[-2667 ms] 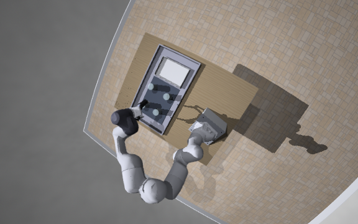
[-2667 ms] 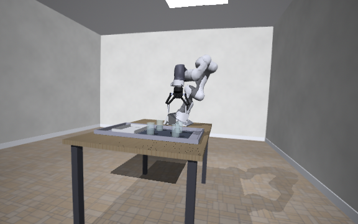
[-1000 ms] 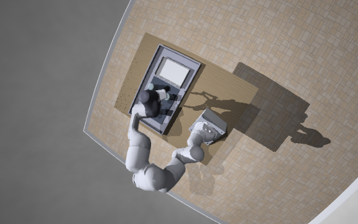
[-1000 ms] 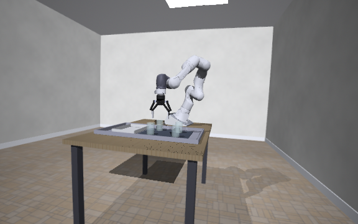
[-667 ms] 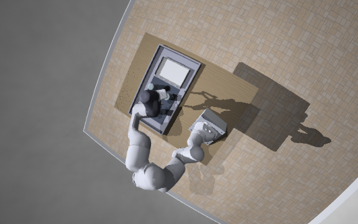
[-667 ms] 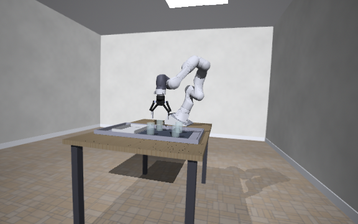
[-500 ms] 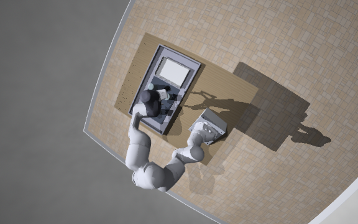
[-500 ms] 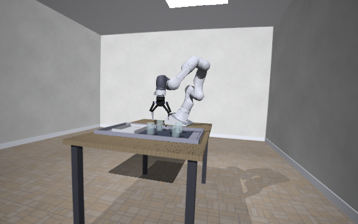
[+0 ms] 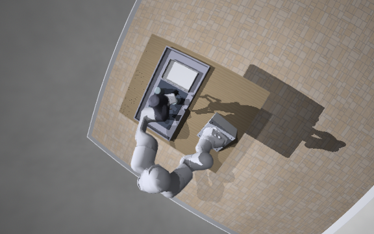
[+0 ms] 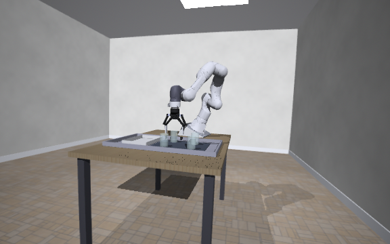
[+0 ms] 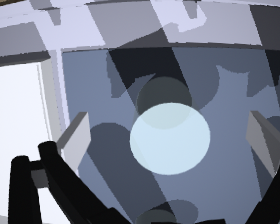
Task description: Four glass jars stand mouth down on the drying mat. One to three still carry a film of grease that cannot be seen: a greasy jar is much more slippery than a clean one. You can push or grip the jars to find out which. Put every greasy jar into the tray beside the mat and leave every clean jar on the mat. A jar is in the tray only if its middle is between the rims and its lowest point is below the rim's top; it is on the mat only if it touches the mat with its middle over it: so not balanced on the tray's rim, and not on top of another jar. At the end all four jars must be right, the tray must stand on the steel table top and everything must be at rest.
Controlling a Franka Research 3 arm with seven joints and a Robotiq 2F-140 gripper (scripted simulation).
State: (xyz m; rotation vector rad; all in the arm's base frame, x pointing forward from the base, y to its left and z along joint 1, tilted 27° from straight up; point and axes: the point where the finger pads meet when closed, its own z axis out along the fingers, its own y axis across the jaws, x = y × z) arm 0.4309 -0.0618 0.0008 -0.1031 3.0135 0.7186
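Right now the dark drying mat is 90 mm ahead of my hand, 100 mm to the left of it and 80 mm below it. Round my hand: white tray 110 mm ahead, 220 mm to the right, 70 mm below.
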